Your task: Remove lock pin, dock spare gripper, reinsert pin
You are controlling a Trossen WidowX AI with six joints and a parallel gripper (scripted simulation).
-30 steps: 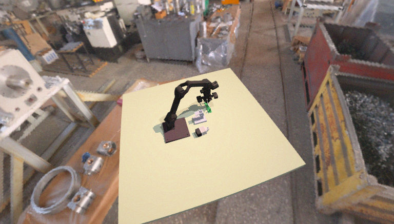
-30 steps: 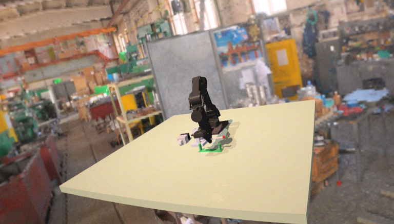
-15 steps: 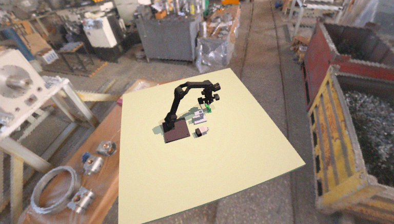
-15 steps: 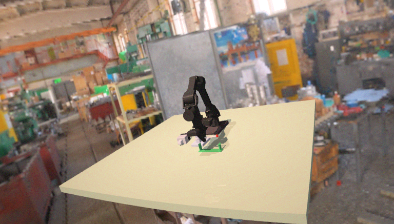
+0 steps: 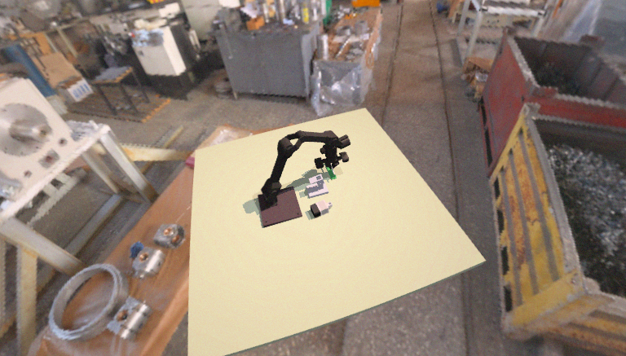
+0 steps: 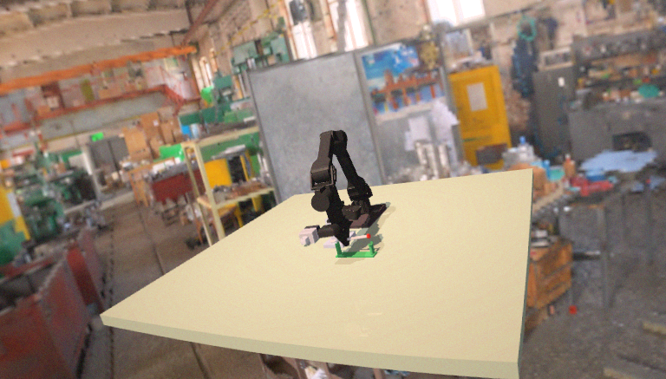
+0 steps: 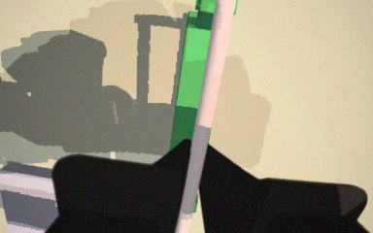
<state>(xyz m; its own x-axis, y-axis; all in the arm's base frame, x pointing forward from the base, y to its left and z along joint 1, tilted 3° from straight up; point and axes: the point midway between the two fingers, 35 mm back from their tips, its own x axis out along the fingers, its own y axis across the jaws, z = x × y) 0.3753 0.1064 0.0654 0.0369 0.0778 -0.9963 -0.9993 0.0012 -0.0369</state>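
Right now my gripper tip is 2 cm to the right of the green cradle and 1 cm above it. From my gripper tip the other things lie so: spare gripper 23 cm to the right, 13 cm behind, 1 cm below; mount 11 cm behind, 9 cm to the right, 2 cm above.
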